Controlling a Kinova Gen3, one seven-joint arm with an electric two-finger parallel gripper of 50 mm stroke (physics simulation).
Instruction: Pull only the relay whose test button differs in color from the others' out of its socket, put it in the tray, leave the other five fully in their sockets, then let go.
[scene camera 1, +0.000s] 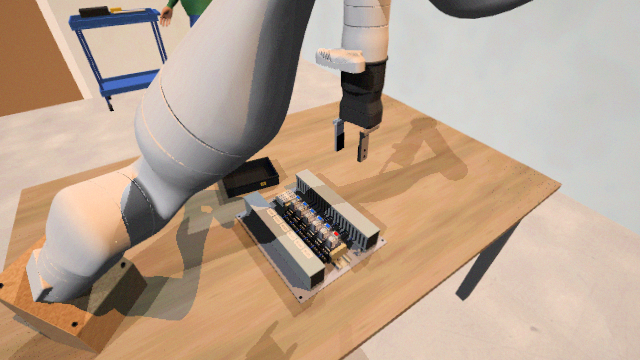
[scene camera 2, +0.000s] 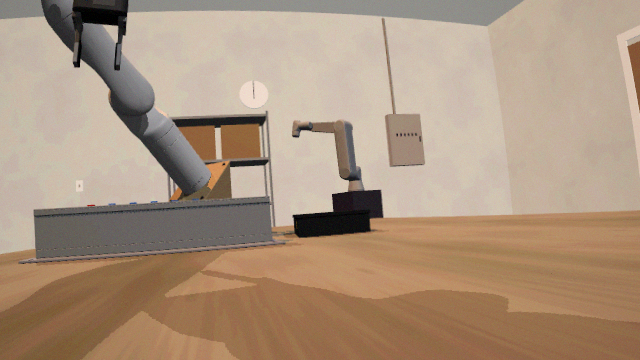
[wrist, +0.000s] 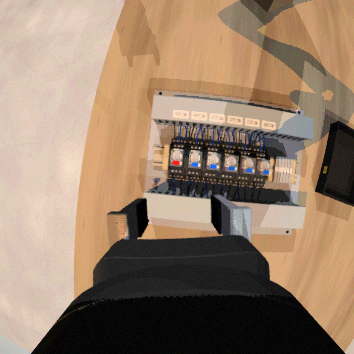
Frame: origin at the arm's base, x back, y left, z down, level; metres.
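Seen in the pictures: gripper, fingertip midpoint: (scene camera 1: 350, 154) (scene camera 2: 96, 66) (wrist: 178, 210); arm's base, link origin: (scene camera 1: 63, 274) (scene camera 2: 196, 181).
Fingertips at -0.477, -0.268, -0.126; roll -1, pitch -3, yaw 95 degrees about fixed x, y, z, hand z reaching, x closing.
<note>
Pixels of each thing's top centre, then the offset from my fingertips to it, as dx, dy, dz. "spot": a spot on its surface instead.
- relay with a red test button, top centre: (wrist: 175, 157) (scene camera 1: 333, 235) +0.048, -0.006, +0.196
- relay, top centre: (wrist: 213, 161) (scene camera 1: 317, 219) +0.034, +0.054, +0.196
- black tray, top centre: (scene camera 2: 327, 212) (wrist: 349, 164) (scene camera 1: 248, 171) -0.007, +0.366, +0.231
- mounting plate, surface spot: (scene camera 1: 332, 273) spot: +0.094, -0.042, +0.263
The relay with a red test button (scene camera 1: 332, 240) (wrist: 176, 157) sits at one end of a row of relays in their sockets; its red button (scene camera 2: 91, 205) shows above the grey duct in scene camera 2. The other five relays have blue buttons, such as one relay (wrist: 213, 159) mid-row, and sit in their sockets. My gripper (scene camera 1: 350, 154) (scene camera 2: 97, 66) (wrist: 178, 210) is open and empty, pointing down, high above the table, beyond the duct on the far side of the row from my base. The black tray (scene camera 1: 250, 188) (scene camera 2: 332, 224) (wrist: 331, 150) stands beyond the row's other end, with no relay visible inside.
Two tall grey wire ducts (scene camera 1: 340, 207) (scene camera 1: 287, 245) flank the relay row on the mounting plate (scene camera 1: 332, 273). Light terminal blocks (wrist: 284, 170) stand at the row's end nearer the tray. My upper arm passes over part of the tray in scene camera 1. A blue cart (scene camera 1: 115, 20) stands behind the table.
</note>
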